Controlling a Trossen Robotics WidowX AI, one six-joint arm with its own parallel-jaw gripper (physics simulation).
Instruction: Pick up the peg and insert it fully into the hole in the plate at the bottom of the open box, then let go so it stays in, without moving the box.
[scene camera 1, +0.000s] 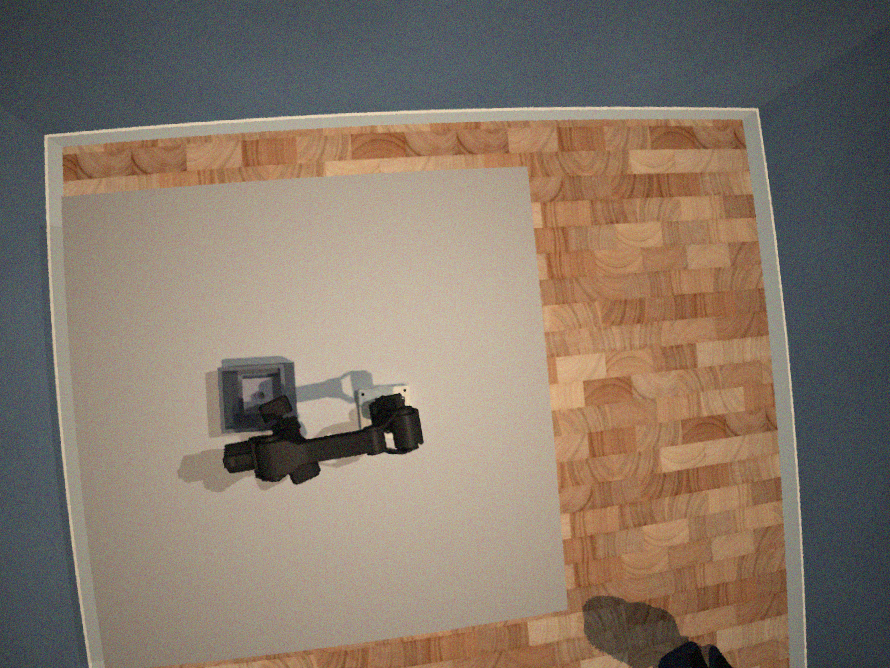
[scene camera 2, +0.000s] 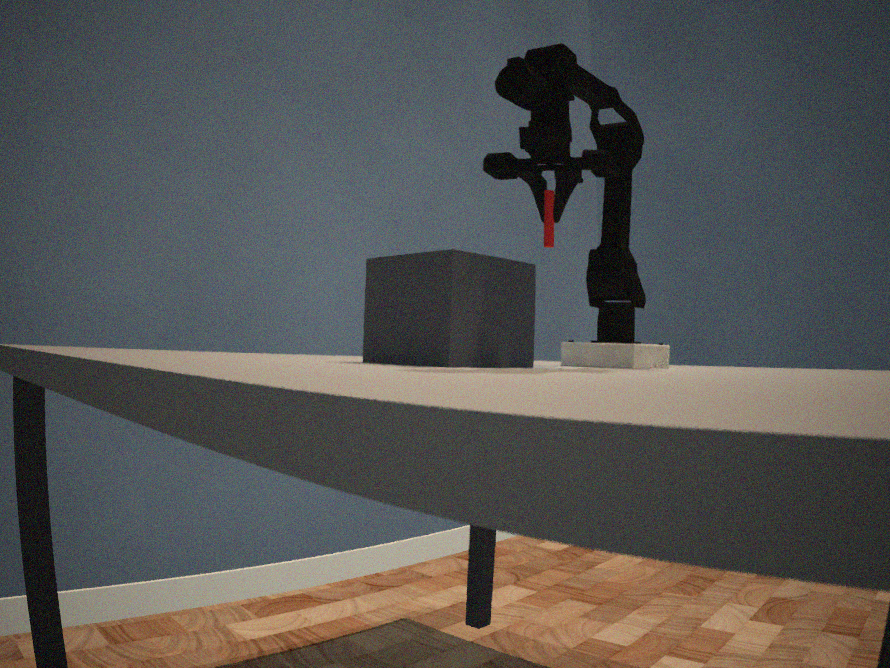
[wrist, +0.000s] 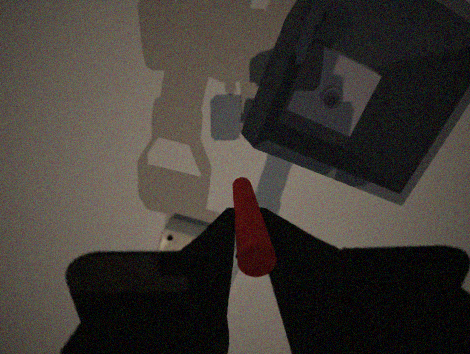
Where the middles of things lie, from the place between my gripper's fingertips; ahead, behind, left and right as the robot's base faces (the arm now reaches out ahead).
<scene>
Right now the grey box (wrist: 411, 112) is 13 cm below my hand, 12 cm ahead of it and 7 cm to the right of it. From my hand the other things lie so: red peg (wrist: 256, 257): right at my hand; pale plate (scene camera 1: 253, 388): 17 cm below, 12 cm ahead, 7 cm to the right.
</scene>
